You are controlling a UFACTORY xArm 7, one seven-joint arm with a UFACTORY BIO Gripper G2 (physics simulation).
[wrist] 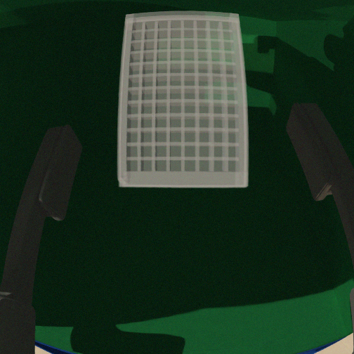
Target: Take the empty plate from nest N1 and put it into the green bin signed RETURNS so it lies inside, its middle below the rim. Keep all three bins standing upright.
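The plate (183,115), pale and translucent with a grid of square wells, is in the upper middle of the wrist view, inside the green bin (225,327). It looks roughly level, and its near edge faces the bottom of the view. My gripper (184,120) is open, with one dark finger on each side of the plate and a gap between each finger and the plate's sides. The plate is beyond the fingers and apart from them. Whether it touches the bin's floor is hard to tell in the dark shadow. The RETURNS sign does not show.
Dark green bin walls surround the fingers, with brighter lit patches at the upper right and along the bottom. A thin blue edge (47,347) and a pale beige surface (41,351) show at the bottom corners. The other two bins and nest N1 do not show.
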